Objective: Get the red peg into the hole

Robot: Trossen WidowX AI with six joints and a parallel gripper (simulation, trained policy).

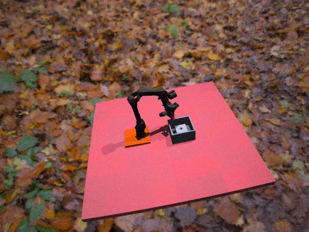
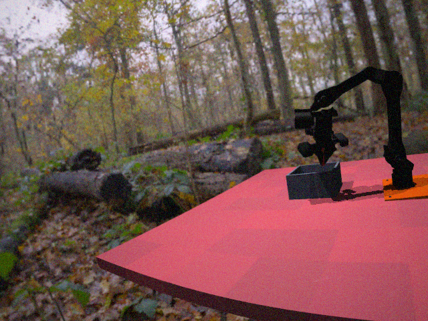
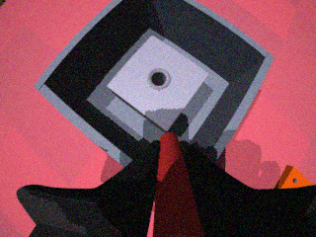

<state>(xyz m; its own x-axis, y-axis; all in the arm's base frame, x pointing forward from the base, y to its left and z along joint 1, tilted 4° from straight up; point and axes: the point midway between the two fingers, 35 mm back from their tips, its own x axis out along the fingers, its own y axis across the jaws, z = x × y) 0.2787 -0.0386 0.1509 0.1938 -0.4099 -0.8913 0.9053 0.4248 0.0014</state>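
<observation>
My gripper tip is now 30 mm below the red peg and 10 mm to the right of it. The rest, counted from my gripper tip: pale plate (80 mm below, 60 mm to the right, 40 mm ahead); grey box (100 mm below, 60 mm to the right, 40 mm ahead).
</observation>
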